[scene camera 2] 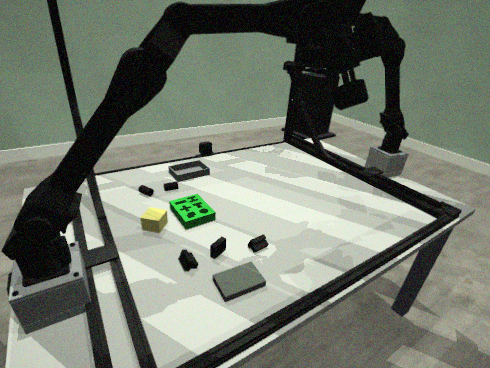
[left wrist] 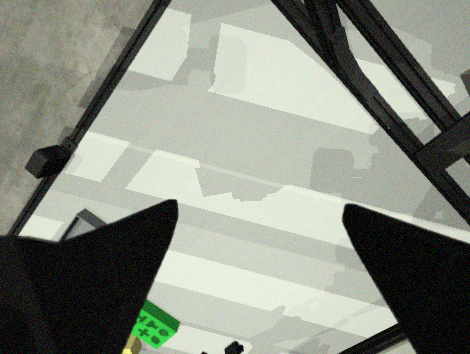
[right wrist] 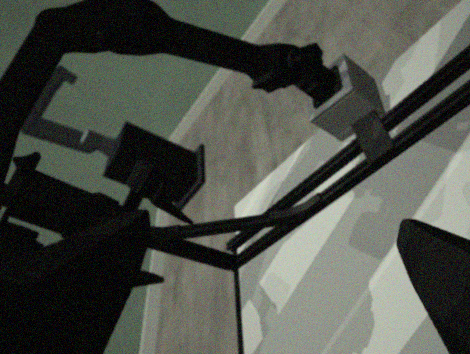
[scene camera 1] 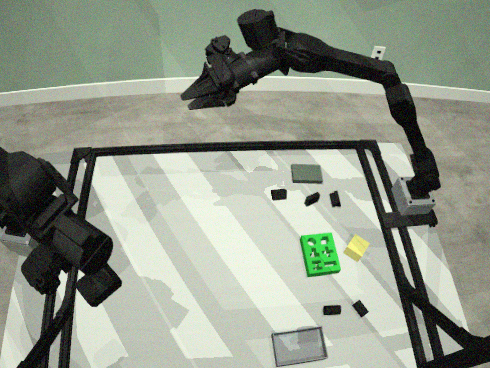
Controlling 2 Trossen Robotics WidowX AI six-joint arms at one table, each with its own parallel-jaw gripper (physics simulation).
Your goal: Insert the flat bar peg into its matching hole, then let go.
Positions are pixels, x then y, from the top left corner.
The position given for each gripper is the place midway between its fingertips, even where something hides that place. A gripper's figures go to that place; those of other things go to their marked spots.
The right gripper (scene camera 2: 350, 73): 70 cm from the lens. A green hole block (scene camera 2: 191, 211) is 74 cm from the lens.
